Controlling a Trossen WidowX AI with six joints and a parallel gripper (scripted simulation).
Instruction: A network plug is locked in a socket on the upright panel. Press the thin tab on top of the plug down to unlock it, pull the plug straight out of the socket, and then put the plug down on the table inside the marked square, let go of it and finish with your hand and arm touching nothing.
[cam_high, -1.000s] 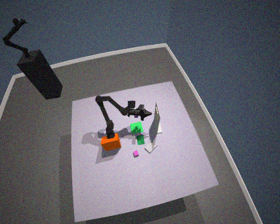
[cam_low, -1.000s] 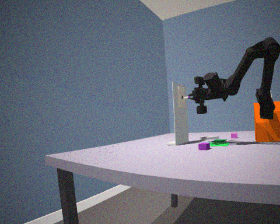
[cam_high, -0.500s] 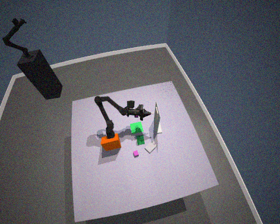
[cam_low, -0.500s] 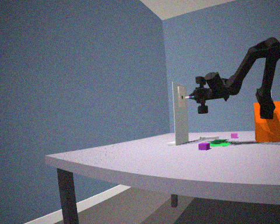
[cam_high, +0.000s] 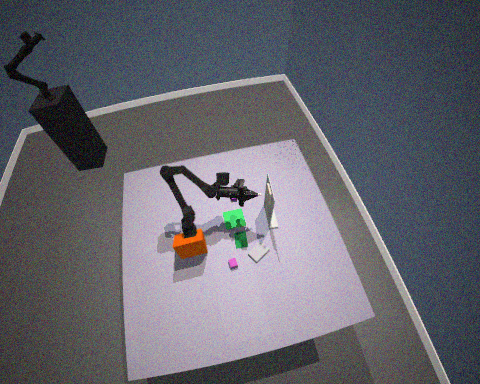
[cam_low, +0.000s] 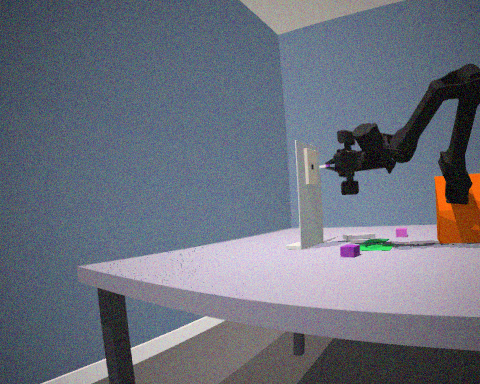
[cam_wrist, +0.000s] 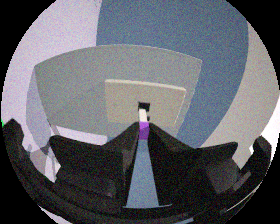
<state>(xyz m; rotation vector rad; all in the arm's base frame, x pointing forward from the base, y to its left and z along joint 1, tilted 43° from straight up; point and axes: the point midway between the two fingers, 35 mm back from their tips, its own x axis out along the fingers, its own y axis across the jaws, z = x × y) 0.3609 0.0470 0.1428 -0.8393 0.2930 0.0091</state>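
The green marked square lies 25 cm below my gripper tip and 14 cm behind it. Round my gripper tip: upright white panel: 10 cm below, 7 cm ahead, 1 cm to the right; purple plug: right at my gripper tip.
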